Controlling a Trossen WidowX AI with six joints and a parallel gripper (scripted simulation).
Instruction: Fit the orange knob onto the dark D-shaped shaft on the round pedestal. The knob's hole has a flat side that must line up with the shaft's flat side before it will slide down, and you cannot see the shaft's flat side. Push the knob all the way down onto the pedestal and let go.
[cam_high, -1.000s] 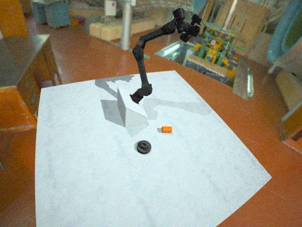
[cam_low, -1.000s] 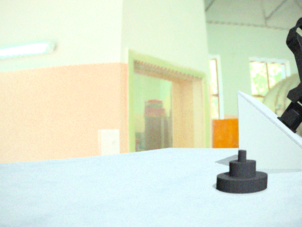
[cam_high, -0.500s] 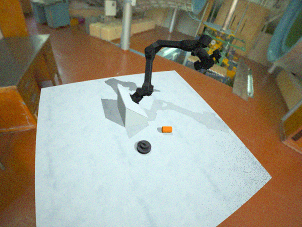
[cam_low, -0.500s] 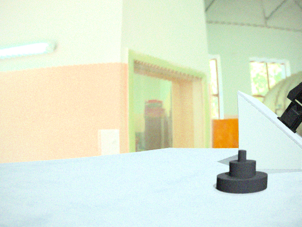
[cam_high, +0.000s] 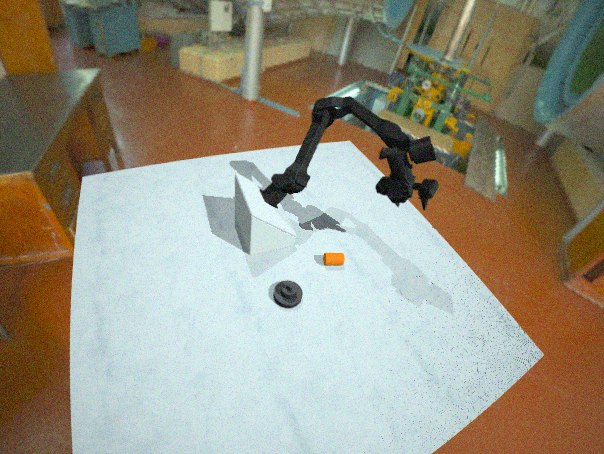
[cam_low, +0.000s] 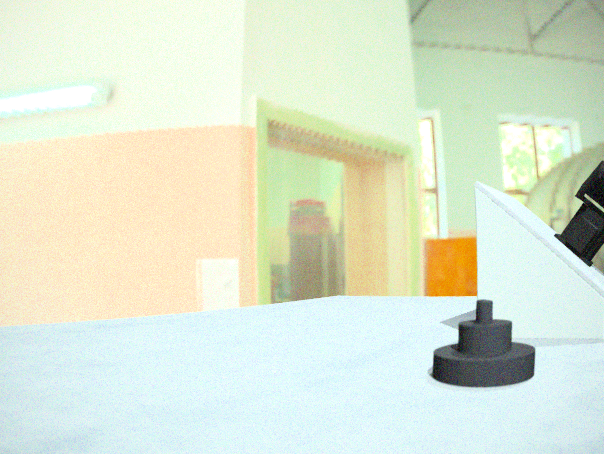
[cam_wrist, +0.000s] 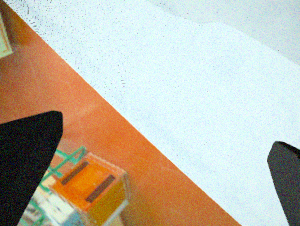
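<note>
Right now my gripper tip is 1 cm past the orange knob, 23 cm to the left of it and 19 cm above it. From my gripper tip the other things lie so: dark round pedestal: 6 cm ahead, 42 cm to the right, 18 cm below.
</note>
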